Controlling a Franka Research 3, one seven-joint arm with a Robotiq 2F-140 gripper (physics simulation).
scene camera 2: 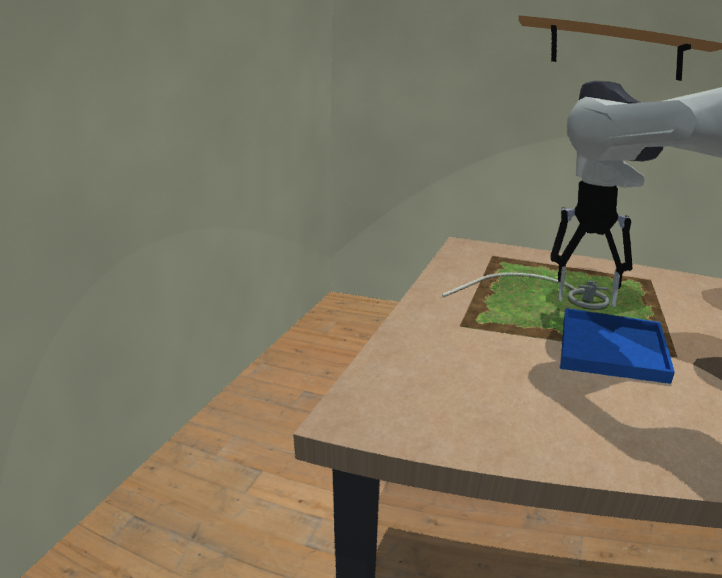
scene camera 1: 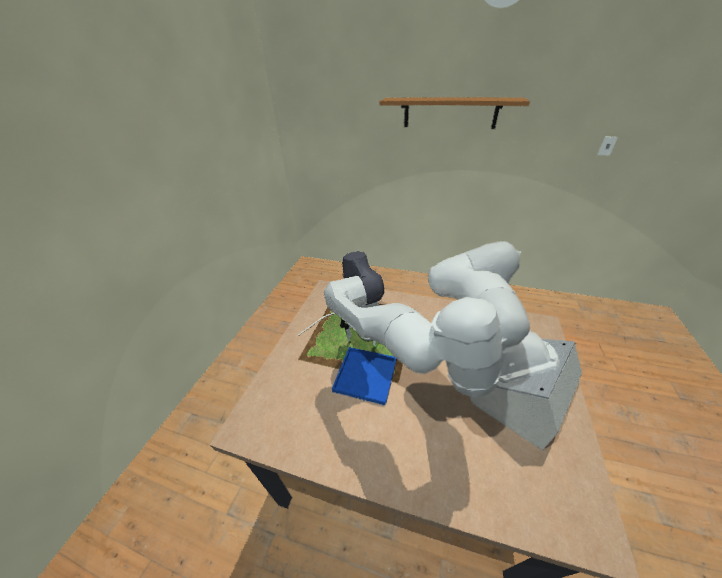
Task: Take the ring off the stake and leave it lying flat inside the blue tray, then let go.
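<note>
A grey ring (scene camera 2: pixel 588 305) lies low around the short grey stake (scene camera 2: pixel 590 290), above the green patch in the scene camera 2 view; in the scene camera 1 view the arm mostly hides them. My gripper (scene camera 1: pixel 361 342) (scene camera 2: pixel 588 301) points down over the stake and is open, with one pale fingertip on the left of the ring and one on the right. Small gaps show between fingertips and ring. The blue tray (scene camera 1: pixel 373 386) (scene camera 2: pixel 614 371) is empty and sits right in front of the ring, partly over the patch's edge.
A grass-green patch with a brown border (scene camera 1: pixel 328 341) (scene camera 2: pixel 517 305) lies on the table (scene camera 1: pixel 270 415) (scene camera 2: pixel 421 415). A thin pale hose (scene camera 1: pixel 310 328) (scene camera 2: pixel 475 282) curves leftward from near the stake. The arm's grey base (scene camera 1: pixel 529 412) stands at the right. A wooden shelf (scene camera 1: pixel 454 101) (scene camera 2: pixel 620 31) hangs on the wall.
</note>
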